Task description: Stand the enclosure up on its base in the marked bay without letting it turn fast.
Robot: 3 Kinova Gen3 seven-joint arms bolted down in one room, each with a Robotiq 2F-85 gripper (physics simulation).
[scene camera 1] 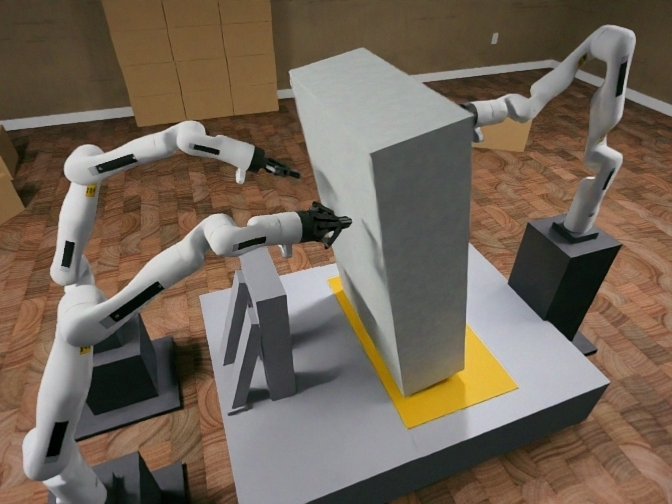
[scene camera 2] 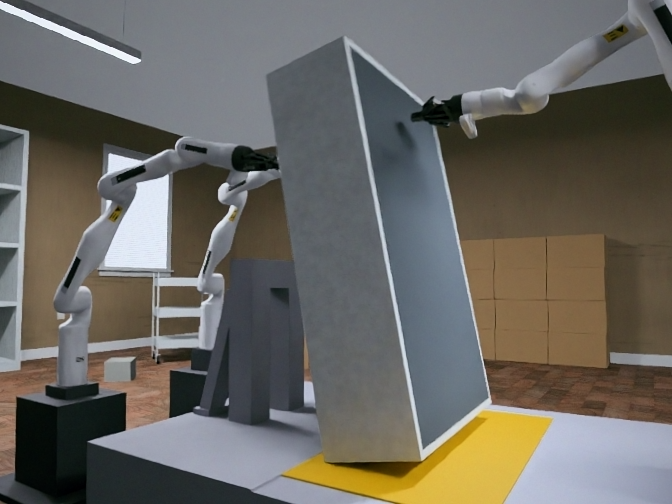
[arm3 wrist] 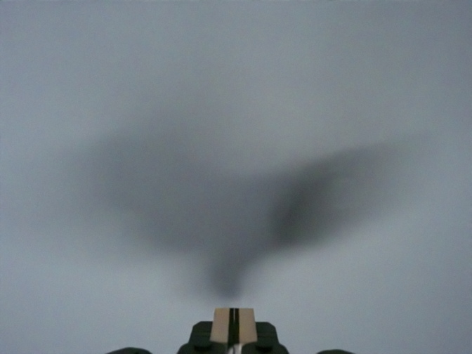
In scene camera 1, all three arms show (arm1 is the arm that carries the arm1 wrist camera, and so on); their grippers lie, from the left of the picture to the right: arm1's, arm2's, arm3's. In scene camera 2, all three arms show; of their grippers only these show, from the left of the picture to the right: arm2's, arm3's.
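Observation:
The tall grey enclosure (scene camera 1: 423, 233) (scene camera 2: 341, 271) stands tilted over the yellow bay (scene camera 1: 480, 387) (scene camera 2: 521, 444), its top leaning left in both scene views. Its blue-grey face (arm3 wrist: 235, 90) fills the arm3 wrist view. Arm1's gripper (scene camera 1: 296, 174) is shut, left of the enclosure with a visible gap; scene camera 2 does not show it. Arm2's gripper (scene camera 1: 349, 221) (scene camera 2: 276, 162) is shut, its tips at the enclosure's left side. Arm3's gripper (arm3 wrist: 234, 325) (scene camera 2: 415, 116) is shut and empty, its tips close to the blue-grey face; contact cannot be told. The enclosure hides its fingers in scene camera 1.
A dark grey braced stand (scene camera 1: 276, 347) (scene camera 2: 249, 347) rises from the platform (scene camera 1: 325, 439) (scene camera 2: 179, 450), left of the enclosure. Arm3's black pedestal (scene camera 1: 564, 276) stands at the platform's right in scene camera 1. Stacked cardboard boxes (scene camera 1: 200, 65) (scene camera 2: 575, 303) are at the back.

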